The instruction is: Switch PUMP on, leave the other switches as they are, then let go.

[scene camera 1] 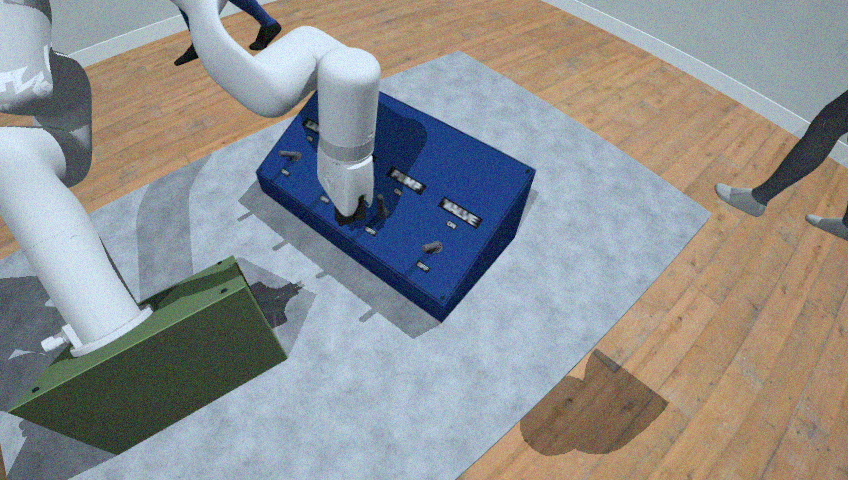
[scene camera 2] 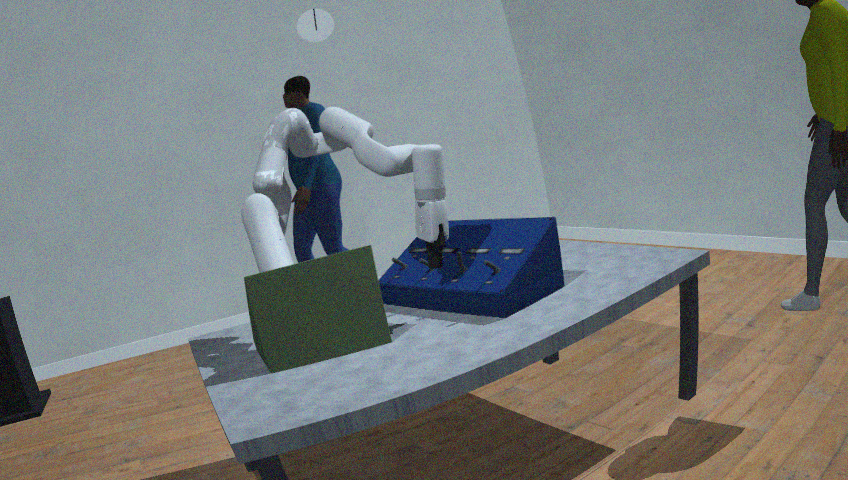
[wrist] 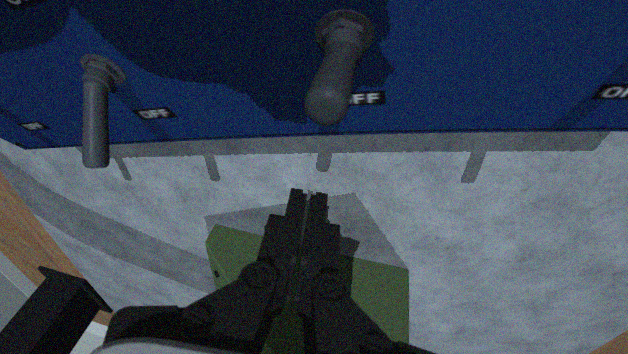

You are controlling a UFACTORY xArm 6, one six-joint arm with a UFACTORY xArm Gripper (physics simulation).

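Places are measured from the arm's base along level axes (x ahead, y left, z up), in metres.
Where they show: gripper, fingertip midpoint: (scene camera 1: pixel 345 220) (scene camera 2: pixel 435 267) (wrist: pixel 305 213); arm's base at its link origin: (scene camera 1: pixel 114 331) (scene camera 2: pixel 287 298).
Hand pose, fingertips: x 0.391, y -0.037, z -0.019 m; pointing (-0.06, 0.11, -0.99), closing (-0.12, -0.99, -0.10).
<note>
Things, the pixels of their centre, and the offset from my fingertips. Level surfaces: height alone.
- PUMP lever at the middle of its body: (wrist: pixel 336 73) (scene camera 1: pixel 380 204) (scene camera 2: pixel 460 260) 0.011 m right, 0.068 m ahead, 0.001 m up
- LAMP lever at the middle of its body: (scene camera 1: pixel 287 154) (scene camera 2: pixel 398 262) 0.223 m left, 0.015 m ahead, 0.006 m down
- FAN lever at the middle of its body: (wrist: pixel 95 120) (scene camera 2: pixel 426 263) 0.105 m left, 0.035 m ahead, 0.006 m down
- VALVE lever at the middle of its body: (scene camera 1: pixel 430 246) (scene camera 2: pixel 491 265) 0.132 m right, 0.075 m ahead, 0.006 m down
- grey table at its surface level: 0.120 m down
The blue switch panel (scene camera 1: pixel 458 145) (scene camera 2: pixel 535 249) has four levers. The PUMP lever (scene camera 1: pixel 381 206) (scene camera 2: pixel 459 262) (wrist: pixel 331 85) stands nearly upright, raised toward ON, above its OFF label (scene camera 1: pixel 370 230) (wrist: pixel 369 98). The LAMP lever (scene camera 1: pixel 289 155) (scene camera 2: pixel 399 262), FAN lever (scene camera 2: pixel 424 261) (wrist: pixel 95 122) and VALVE lever (scene camera 1: pixel 432 247) (scene camera 2: pixel 491 267) lean down toward OFF. In scene camera 1 the arm hides the FAN lever. My gripper (scene camera 1: pixel 346 218) (scene camera 2: pixel 436 264) (wrist: pixel 305 213) is shut and empty, low over the panel's lower part, between FAN and PUMP. In the wrist view its tips appear apart from the PUMP lever.
The green base block (scene camera 1: pixel 196 333) (scene camera 2: pixel 315 309) carries the arm on the grey table (scene camera 1: pixel 333 416) (scene camera 2: pixel 476 356), on the near side of the panel. A person in blue (scene camera 2: pixel 318 178) stands behind the arm, and one in yellow (scene camera 2: pixel 827 71) stands at the right.
</note>
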